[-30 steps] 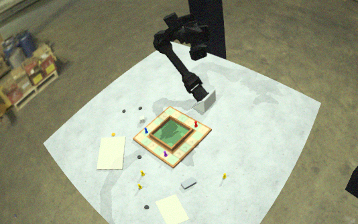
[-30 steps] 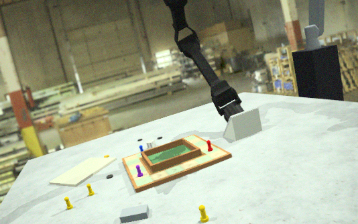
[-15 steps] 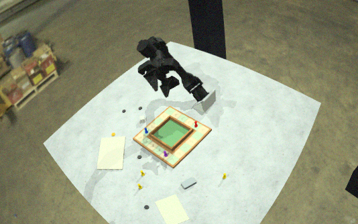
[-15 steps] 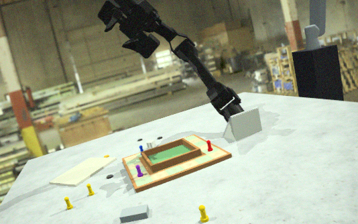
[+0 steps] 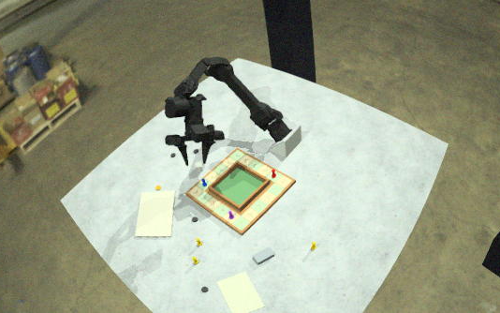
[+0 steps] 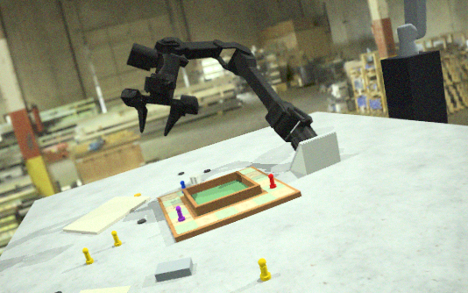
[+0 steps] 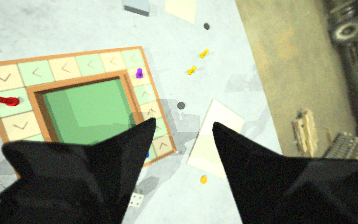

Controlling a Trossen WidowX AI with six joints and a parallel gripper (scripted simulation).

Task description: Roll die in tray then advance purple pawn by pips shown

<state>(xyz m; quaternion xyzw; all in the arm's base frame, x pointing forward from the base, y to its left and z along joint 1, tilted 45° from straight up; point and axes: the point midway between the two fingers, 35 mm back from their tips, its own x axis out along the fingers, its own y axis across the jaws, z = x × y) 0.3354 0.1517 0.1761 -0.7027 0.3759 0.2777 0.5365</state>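
Right now my gripper tip is 180 mm above the white die, 160 mm to the left of it and 80 mm past it. Also, from my gripper tip: blue pawn (170 mm below, 60 mm to the right, 40 mm behind); then green tray (190 mm below, 120 mm behind, 40 mm to the left); then purple pawn (170 mm below, 120 mm to the left, 10 mm behind).
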